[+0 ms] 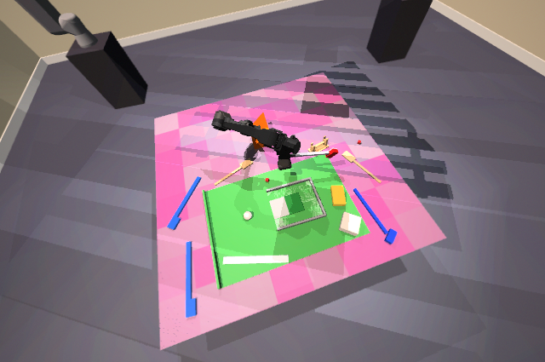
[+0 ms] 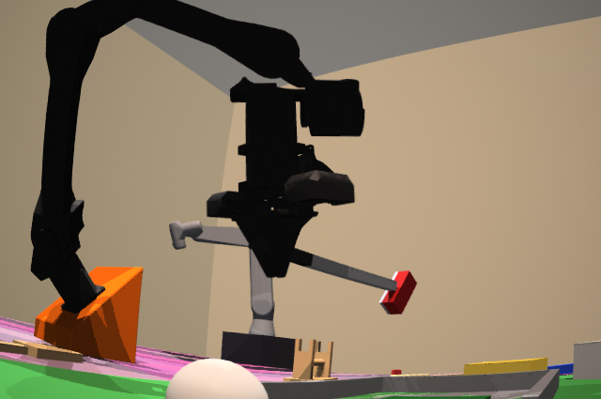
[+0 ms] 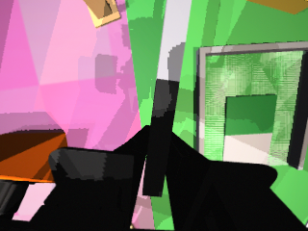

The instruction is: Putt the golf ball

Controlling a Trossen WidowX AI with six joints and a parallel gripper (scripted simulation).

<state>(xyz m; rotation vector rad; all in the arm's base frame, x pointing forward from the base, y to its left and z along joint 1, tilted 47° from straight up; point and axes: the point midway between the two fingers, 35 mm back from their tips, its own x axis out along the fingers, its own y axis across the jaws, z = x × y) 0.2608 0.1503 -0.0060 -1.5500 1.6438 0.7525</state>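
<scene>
The red putter is 12 cm to the left of my gripper tip, 2 cm above it and 1 cm ahead of it. The rest, counted from my gripper tip: white golf ball 25 cm to the right, 21 cm ahead, 11 cm below; then yellow block 22 cm to the left, 21 cm ahead, 12 cm below; then white block 36 cm ahead, 22 cm to the left, 11 cm below.
</scene>
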